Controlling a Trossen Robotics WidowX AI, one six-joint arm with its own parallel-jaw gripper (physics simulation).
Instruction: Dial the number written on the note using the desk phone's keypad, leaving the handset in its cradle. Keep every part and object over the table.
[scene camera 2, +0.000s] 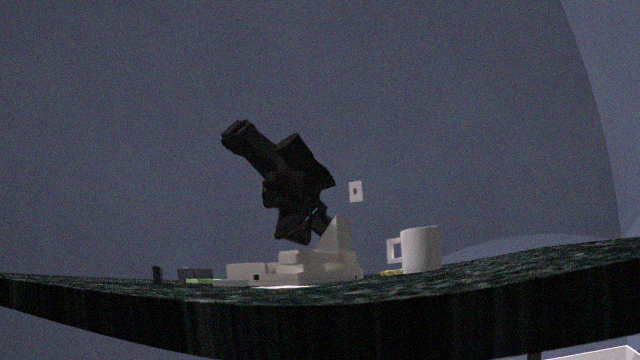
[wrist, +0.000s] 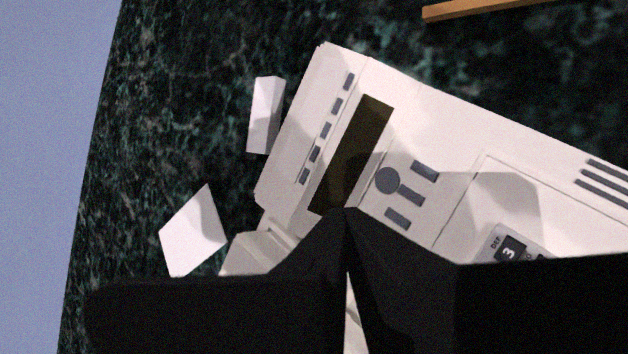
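Where they show: gripper, fingertip midpoint: (scene camera 2: 276, 238) (wrist: 342, 220); arm's base, link origin: (scene camera 2: 332, 232).
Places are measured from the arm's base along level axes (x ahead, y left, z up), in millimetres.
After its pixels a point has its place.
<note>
The white desk phone (scene camera 2: 320, 272) {y 116, x 392, z -107 mm} (wrist: 445, 125) {y -35, x 340, z -105 mm} stands on the table. In the wrist view its dark display (wrist: 352, 155) {y -7, x 378, z -94 mm} and grey function keys show. The 3 key (wrist: 509, 249) {y 9, x 294, z -97 mm} shows at the lower right; most of the keypad is hidden behind the fingers or out of frame. A pale end of what looks like the handset (wrist: 255, 252) {y 58, x 404, z -69 mm} shows at the lower left; its seating in the cradle cannot be seen fully. My gripper (scene camera 2: 320, 230) (wrist: 342, 220) {y 11, x 339, z -35 mm} is shut and empty, above the phone, with its tips over the display's near end in the wrist view. No readable number shows.
A white mug (scene camera 2: 421, 250) {y 276, x 285, z -85 mm} stands right of the phone, beside a flat yellow item (scene camera 2: 391, 273) {y 191, x 175, z -123 mm}. A green item (scene camera 2: 199, 281) {y -200, x 331, z -122 mm}, grey block (scene camera 2: 195, 273) {y -264, x 263, z -103 mm} and small black object (scene camera 2: 157, 274) {y -136, x 539, z -109 mm} are left. A white block (wrist: 266, 115) {y -14, x 472, z -115 mm}, white flat piece (wrist: 195, 235) {y 113, x 535, z -125 mm} and orange bar (wrist: 475, 10) {y -100, x 349, z -123 mm} surround the phone.
</note>
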